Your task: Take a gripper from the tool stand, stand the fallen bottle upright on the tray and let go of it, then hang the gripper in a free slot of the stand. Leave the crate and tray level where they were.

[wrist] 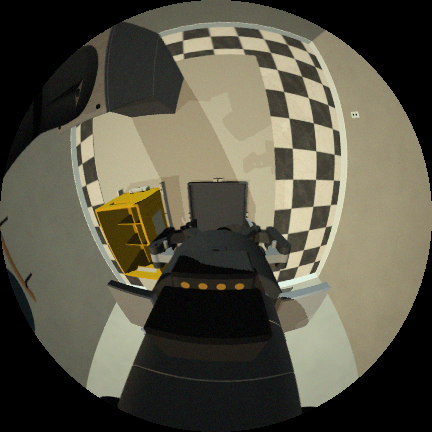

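Frame: origin at the arm's base, x ahead, y left, z up, level; centimetres.
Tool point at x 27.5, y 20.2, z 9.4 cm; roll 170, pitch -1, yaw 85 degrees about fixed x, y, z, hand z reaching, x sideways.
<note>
Pixels of each thing's top centre, then the offset from my tool point to it. "spot": a spot on its surface instead. Level surfaces: height alone.
- dark grey tray, middle of its top: (217, 218) dx +13.6, dy -1.5, dz -41.9 cm
- yellow crate, middle of its top: (127, 247) dx +13.8, dy -29.5, dz -26.9 cm
- thin grey rail, surface spot: (166, 205) spot: dx +7.1, dy -18.9, dz -42.7 cm
- beige table top, its level: dz -44.5 cm
My gripper (217, 303), a dark two-finger one mounted on the arm, is open, with its pale grey finger pads spread wide to both sides. The dark grey tray (218, 202) lies beyond the gripper body, near the middle of the wrist view; its near part is hidden behind the gripper. The yellow crate (144, 200) stands left of the tray, with its open, divided side showing. The bottle does not show in this view; what lies behind the gripper body is hidden. The tool stand does not show in this view.
A dark arm part (142, 70) fills the upper left. A thin grey rail (166, 205) stands between crate and tray. The beige table top (195, 145) carries several shadows. Black and white checkered tiles (304, 164) run along its right side, beside a beige wall (390, 190).
</note>
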